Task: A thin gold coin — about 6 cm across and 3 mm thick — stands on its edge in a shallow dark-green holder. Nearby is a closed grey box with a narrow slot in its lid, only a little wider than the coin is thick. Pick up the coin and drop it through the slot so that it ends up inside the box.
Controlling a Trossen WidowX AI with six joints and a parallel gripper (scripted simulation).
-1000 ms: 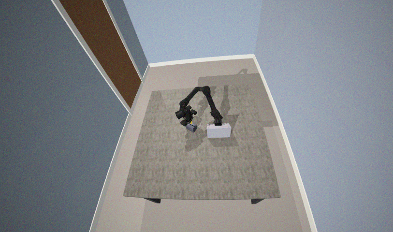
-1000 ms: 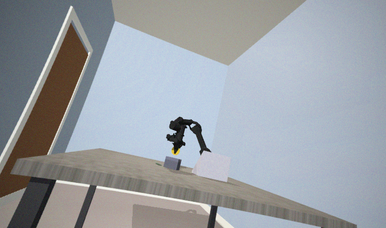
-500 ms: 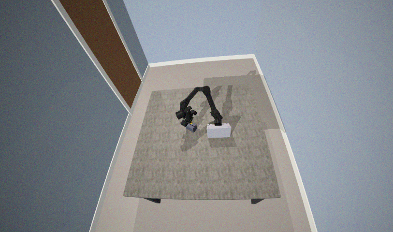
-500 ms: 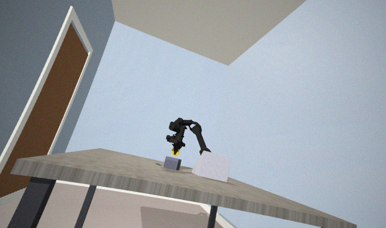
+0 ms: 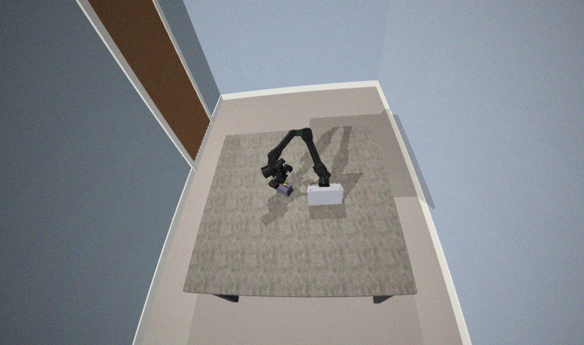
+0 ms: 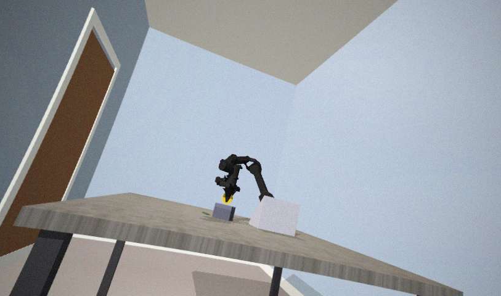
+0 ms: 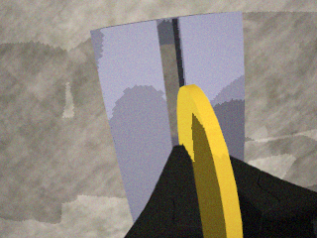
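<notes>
Now: gripper tip 2 cm below the gold coin.
</notes>
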